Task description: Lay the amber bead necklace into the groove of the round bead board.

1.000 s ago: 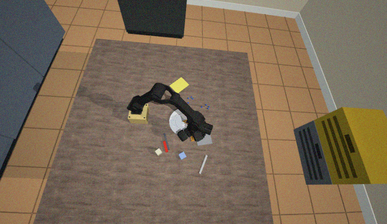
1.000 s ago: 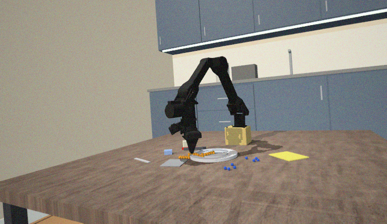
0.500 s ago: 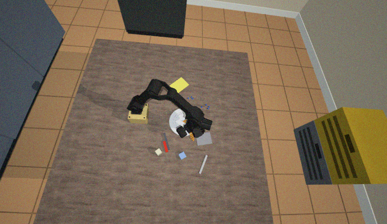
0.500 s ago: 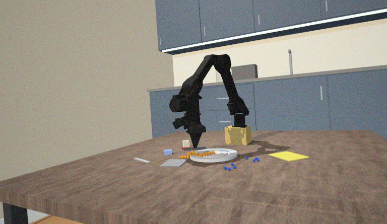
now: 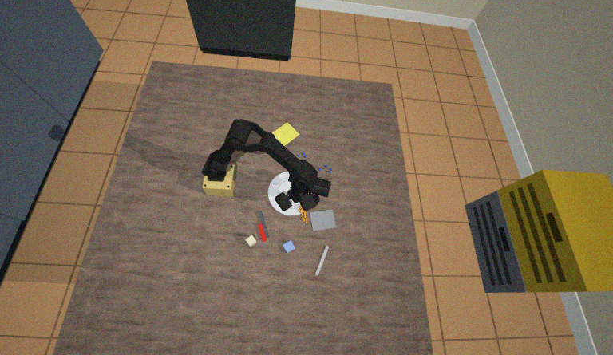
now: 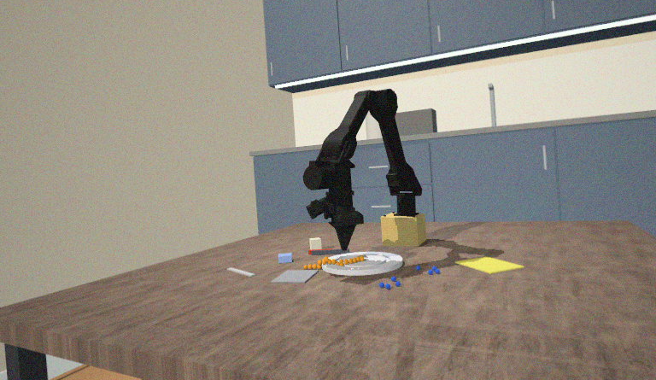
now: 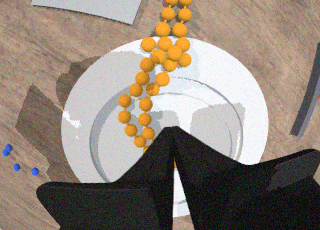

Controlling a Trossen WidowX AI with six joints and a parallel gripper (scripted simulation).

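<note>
Right now my gripper tip is 110 mm short of the grey square tile, 80 mm to the left of it and 40 mm above it. Round my gripper tip: cream cube 180 mm behind, 170 mm to the right, 20 mm below; red stick 130 mm behind, 120 mm to the right, 30 mm below; light blue cube 190 mm to the right, 30 mm below, 30 mm behind.
</note>
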